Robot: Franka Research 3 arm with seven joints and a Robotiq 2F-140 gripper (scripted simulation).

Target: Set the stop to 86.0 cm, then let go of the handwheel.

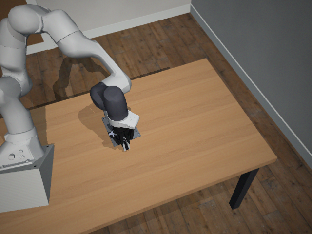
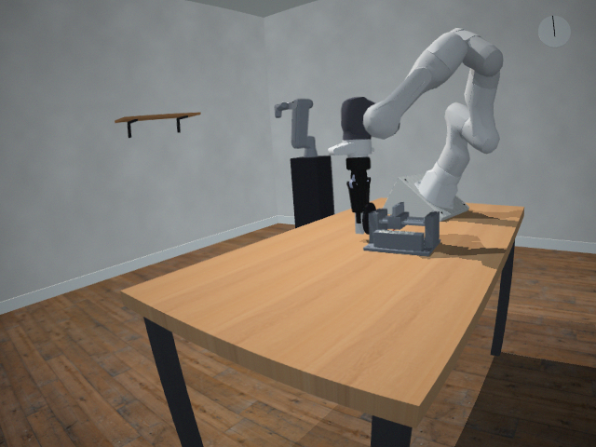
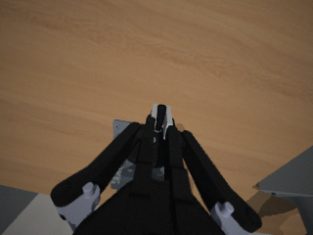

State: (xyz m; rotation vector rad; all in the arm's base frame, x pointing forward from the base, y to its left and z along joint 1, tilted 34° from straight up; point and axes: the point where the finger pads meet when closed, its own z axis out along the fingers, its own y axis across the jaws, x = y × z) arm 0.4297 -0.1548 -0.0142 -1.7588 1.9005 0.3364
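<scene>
Now: hand 2 cm short of the sliding stop block, 13 cm to the right of it and 3 cm below it. Also, from my hand: black handwheel (2 cm to the left, 1 cm below).
</scene>
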